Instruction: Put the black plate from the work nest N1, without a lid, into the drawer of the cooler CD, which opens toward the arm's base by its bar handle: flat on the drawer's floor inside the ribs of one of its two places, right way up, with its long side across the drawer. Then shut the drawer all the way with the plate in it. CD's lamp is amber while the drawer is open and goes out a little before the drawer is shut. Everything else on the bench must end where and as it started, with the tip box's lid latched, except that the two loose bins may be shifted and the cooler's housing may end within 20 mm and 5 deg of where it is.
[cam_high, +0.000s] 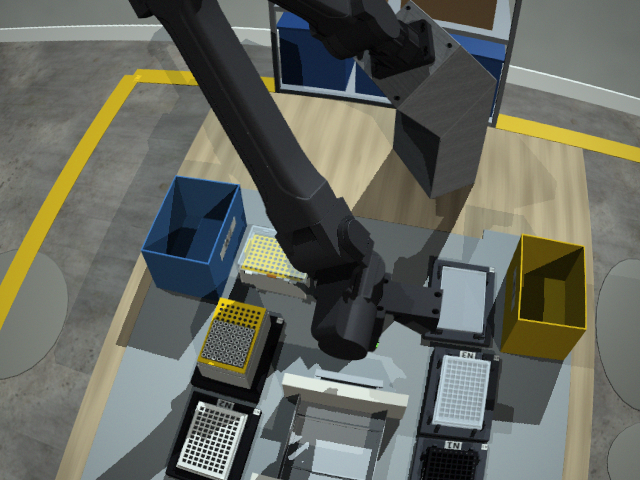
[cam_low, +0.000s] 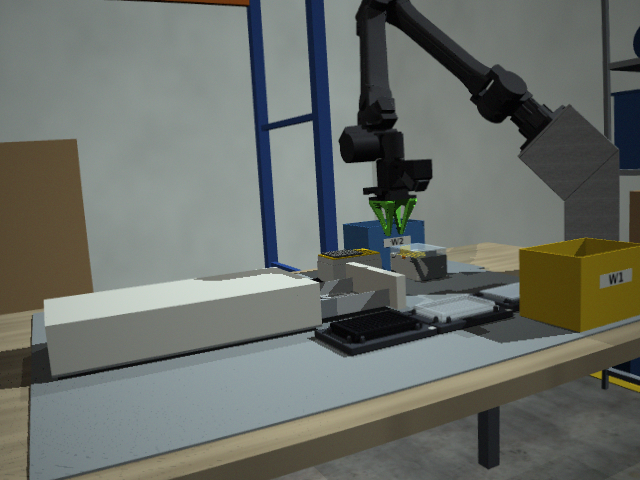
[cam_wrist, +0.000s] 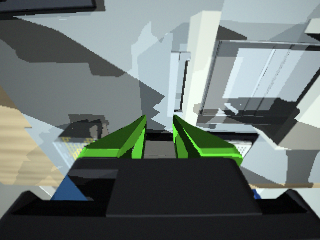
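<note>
My gripper is now 210 mm short of the black plate, 150 mm to the right of it and 120 mm above it. Also, from my hand: yellow tube rack 50 mm behind, 200 mm to the right, 90 mm below; then clear plate 40 mm ahead, 180 mm to the left, 120 mm below; then drawer 170 mm ahead, 40 mm to the right, 120 mm below.
</note>
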